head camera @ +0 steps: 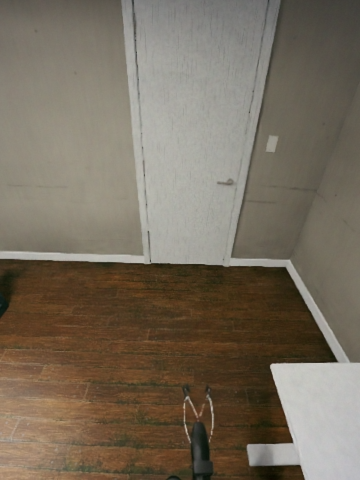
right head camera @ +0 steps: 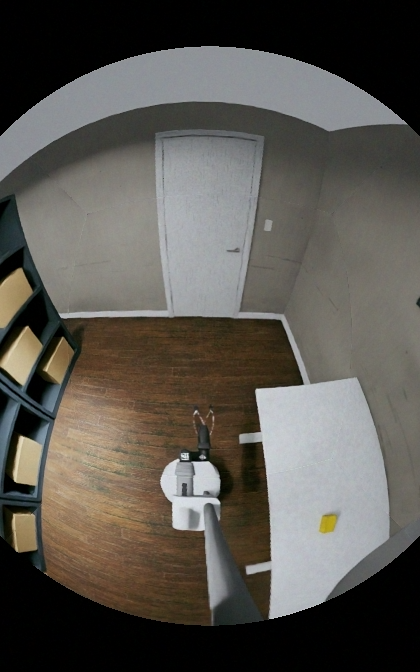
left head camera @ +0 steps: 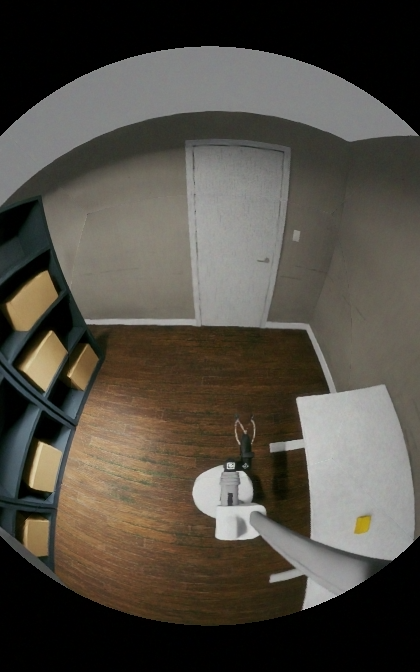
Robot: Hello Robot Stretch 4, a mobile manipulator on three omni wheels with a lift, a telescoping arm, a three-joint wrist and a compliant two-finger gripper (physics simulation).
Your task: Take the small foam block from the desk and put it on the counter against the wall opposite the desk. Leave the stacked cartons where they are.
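Frame: origin at the robot's base, x ahead, y left, z up, level; centimetres.
Seen in the pictures: end effector, tool point: [head camera: 197, 388] [right head camera: 203, 405] [left head camera: 243, 414].
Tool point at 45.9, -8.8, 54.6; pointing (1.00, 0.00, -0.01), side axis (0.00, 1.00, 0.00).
Observation:
A point is followed by its place in that frame, as x, y, z.
A small yellow foam block [left head camera: 362, 524] @(-28.6, -61.1, 73.7) [right head camera: 328, 523] @(-28.8, -61.9, 73.8) lies on the white desk [head camera: 325, 400] @(36.8, -50.2, 69.2) [left head camera: 350, 440] @(18.9, -63.5, 69.3) [right head camera: 315, 430] @(21.5, -65.0, 69.2), to the right of the robot. The block does not show in the head camera view. My gripper [head camera: 197, 389] @(45.9, -8.8, 54.6) [left head camera: 244, 417] @(45.9, -8.8, 54.6) [right head camera: 203, 408] @(45.9, -8.8, 54.6) is open and empty, with its two fingertips apart. It is over the wood floor, to the left of the desk and apart from it, and points towards the door. The counter and the stacked cartons cannot be made out for certain in these views.
A dark shelf unit [left head camera: 64, 285] @(122.3, 143.7, 100.5) [right head camera: 46, 305] @(121.9, 149.7, 72.1) with several cardboard boxes stands at the left. A closed white door [head camera: 190, 130] @(184.4, -7.2, 126.9) [left head camera: 237, 225] @(184.3, -10.3, 122.8) [right head camera: 207, 215] @(184.4, -11.2, 123.0) is in the wall ahead. A desk foot [head camera: 272, 454] [left head camera: 286, 445] [right head camera: 249, 438] sticks out over the floor beside the gripper.

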